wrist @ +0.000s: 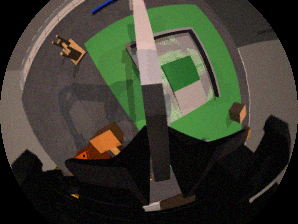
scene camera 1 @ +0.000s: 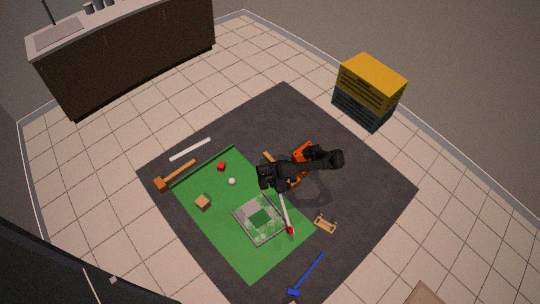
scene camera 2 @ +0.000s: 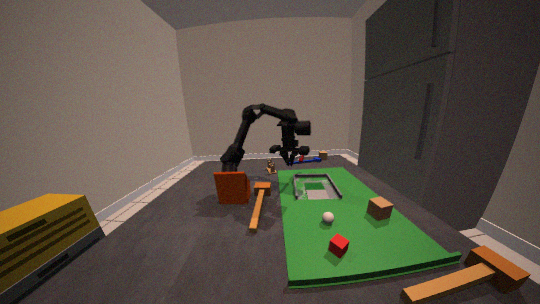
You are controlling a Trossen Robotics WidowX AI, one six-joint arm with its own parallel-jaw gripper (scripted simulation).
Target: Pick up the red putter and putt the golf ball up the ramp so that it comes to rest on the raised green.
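Scene:
There's a green mat here, and on the mat (wrist: 211, 121) is the same spot as (scene camera 2: 337, 210).

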